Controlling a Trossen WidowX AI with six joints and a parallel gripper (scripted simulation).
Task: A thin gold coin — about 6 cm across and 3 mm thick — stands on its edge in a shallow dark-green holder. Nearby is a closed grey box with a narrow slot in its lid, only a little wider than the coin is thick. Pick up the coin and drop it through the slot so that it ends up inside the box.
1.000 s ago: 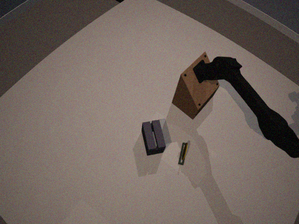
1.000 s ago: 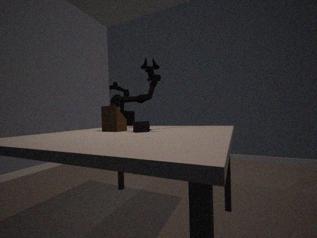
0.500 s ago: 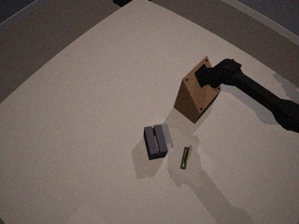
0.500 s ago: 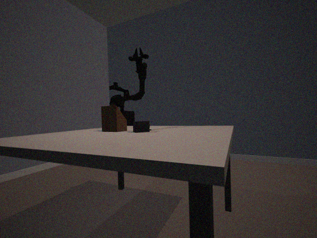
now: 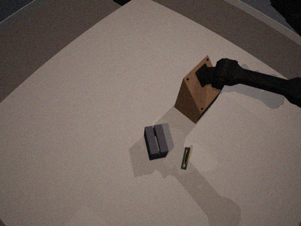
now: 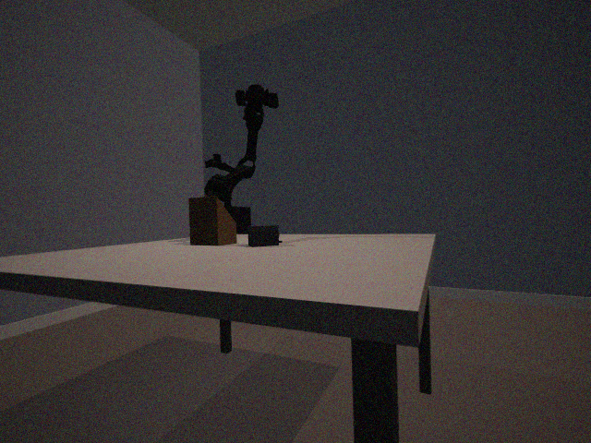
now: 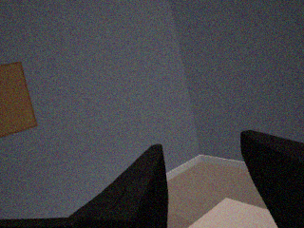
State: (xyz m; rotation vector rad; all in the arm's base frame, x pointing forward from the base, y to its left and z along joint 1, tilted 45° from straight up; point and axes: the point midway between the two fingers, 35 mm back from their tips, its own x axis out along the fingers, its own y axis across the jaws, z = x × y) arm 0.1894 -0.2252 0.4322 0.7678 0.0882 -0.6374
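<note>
My gripper tip is 60 cm above the gold coin, 1 cm to the right of it and 1 cm short of it.
</note>
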